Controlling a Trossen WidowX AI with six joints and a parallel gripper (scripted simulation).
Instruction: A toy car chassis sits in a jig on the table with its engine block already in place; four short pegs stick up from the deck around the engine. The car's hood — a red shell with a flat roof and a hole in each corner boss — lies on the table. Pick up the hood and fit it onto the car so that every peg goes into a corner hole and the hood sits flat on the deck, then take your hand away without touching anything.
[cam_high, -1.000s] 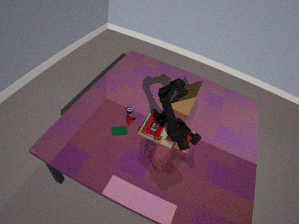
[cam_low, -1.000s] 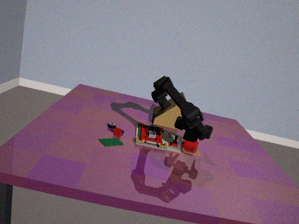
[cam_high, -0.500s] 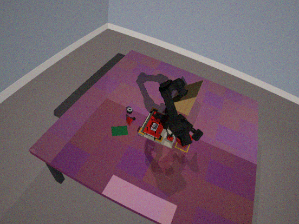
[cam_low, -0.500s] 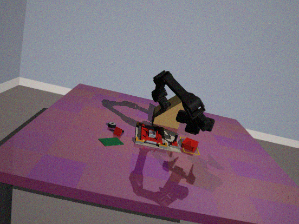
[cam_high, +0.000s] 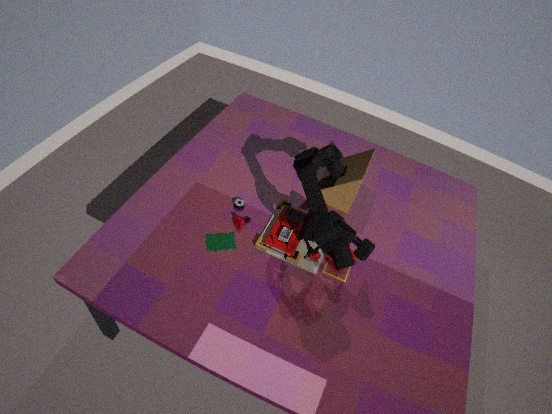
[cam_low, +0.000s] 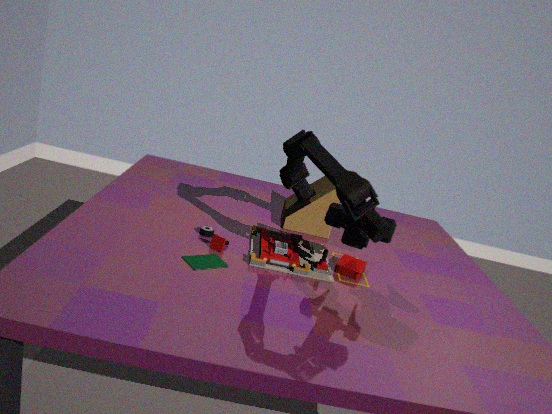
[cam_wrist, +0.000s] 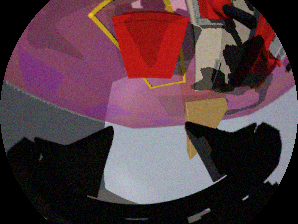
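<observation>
The red hood lies 40 mm ahead of my gripper tip, 20 mm to the right of it and 90 mm below it. Also, from my gripper tip: flat green tile: 170 mm ahead, 420 mm to the right, 100 mm below; engine block: 50 mm ahead, 220 mm to the right, 80 mm below; dark wheel: 20 mm behind, 430 mm to the right, 100 mm below.
</observation>
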